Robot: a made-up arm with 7 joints. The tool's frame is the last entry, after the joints. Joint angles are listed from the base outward. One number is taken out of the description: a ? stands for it. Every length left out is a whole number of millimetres.
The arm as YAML. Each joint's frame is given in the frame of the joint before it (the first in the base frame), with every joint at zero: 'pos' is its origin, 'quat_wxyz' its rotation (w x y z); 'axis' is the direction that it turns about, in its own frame. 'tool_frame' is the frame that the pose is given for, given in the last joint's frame.
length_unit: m
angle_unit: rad
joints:
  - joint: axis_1
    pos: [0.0, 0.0, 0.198]
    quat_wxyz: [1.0, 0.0, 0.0, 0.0]
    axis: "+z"
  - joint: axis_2
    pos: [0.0, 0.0, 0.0]
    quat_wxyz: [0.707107, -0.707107, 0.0, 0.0]
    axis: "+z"
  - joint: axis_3
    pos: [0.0, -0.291, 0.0]
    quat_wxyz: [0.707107, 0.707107, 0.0, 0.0]
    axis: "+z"
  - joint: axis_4
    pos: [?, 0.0, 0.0]
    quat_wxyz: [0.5, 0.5, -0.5, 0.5]
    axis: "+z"
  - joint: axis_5
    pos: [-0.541, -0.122, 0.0]
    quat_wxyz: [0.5, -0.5, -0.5, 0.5]
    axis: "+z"
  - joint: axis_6
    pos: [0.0, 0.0, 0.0]
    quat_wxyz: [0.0, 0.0, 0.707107, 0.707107]
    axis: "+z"
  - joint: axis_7
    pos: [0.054, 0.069, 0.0]
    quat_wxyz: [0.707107, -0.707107, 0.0, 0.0]
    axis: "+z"
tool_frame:
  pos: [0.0, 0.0, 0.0]
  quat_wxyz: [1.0, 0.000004, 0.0, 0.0]
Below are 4 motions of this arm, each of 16 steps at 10 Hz.
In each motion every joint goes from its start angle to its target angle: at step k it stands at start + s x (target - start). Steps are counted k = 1, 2, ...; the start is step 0. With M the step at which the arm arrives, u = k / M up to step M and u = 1 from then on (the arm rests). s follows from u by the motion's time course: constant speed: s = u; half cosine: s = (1 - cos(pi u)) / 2; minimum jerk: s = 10 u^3 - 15 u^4 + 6 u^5.
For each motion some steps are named. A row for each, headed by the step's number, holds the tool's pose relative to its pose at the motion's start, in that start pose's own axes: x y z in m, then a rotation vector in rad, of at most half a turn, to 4 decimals.
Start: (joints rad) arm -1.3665 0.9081 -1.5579 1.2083 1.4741 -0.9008 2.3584
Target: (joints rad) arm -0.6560 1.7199 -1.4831 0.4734 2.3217 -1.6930 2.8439
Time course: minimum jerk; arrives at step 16
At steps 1, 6, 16:
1: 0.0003 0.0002 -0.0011 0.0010 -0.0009 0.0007
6: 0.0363 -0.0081 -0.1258 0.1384 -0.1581 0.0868
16: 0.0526 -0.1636 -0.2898 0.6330 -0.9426 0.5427

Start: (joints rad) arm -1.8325 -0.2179 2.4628 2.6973 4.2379 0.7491 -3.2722
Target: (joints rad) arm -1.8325 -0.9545 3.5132 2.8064 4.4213 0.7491 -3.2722
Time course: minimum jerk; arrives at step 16
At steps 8, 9, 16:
8: -0.2563 0.0309 -0.2735 -0.3682 -0.4892 0.2885
9: -0.2948 0.0427 -0.3415 -0.4833 -0.5858 0.3406
16: -0.3755 0.0937 -0.5615 -0.9336 -0.8372 0.4685

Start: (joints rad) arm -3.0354 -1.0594 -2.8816 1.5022 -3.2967 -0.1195 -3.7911
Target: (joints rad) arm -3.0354 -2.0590 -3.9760 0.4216 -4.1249 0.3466 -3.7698
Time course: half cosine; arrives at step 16
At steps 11, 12, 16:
11: -0.8144 -0.3280 -0.4136 0.8394 -1.1472 -0.1564
12: -0.8179 -0.3451 -0.5052 0.9456 -1.2272 -0.1262
16: -0.7814 -0.3636 -0.6719 1.1379 -1.3705 -0.0344

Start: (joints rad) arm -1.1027 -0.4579 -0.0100 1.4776 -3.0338 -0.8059 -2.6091
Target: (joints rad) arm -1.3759 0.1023 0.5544 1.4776 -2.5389 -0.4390 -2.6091
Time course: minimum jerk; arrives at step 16
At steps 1, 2, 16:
1: -0.0004 -0.0004 0.0009 0.0005 -0.0009 0.0001
2: -0.0032 -0.0025 0.0065 0.0039 -0.0065 0.0010
16: -0.2499 -0.0585 0.3224 0.1940 -0.4222 0.4002

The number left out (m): 0.074
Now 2 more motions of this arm.
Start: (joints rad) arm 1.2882 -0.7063 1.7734 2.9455 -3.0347 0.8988 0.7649
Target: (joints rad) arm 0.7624 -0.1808 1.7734 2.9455 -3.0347 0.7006 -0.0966
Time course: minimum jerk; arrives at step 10
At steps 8, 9, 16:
8: -0.4315 -0.2746 -0.0730 0.2663 0.1696 -1.4787
9: -0.4579 -0.2759 -0.0734 0.2756 0.1799 -1.5560
16: -0.4624 -0.2760 -0.0735 0.2772 0.1817 -1.5694

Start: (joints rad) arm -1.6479 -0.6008 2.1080 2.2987 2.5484 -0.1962 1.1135
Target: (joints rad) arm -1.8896 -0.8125 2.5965 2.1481 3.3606 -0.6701 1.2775
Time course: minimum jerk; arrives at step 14
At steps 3, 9, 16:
3: 0.0288 0.0041 0.0043 0.0208 0.0589 0.0676
9: 0.3069 0.0448 -0.0101 0.3298 0.7211 0.6803
16: 0.3936 0.0611 -0.0375 0.4807 0.9848 0.8786

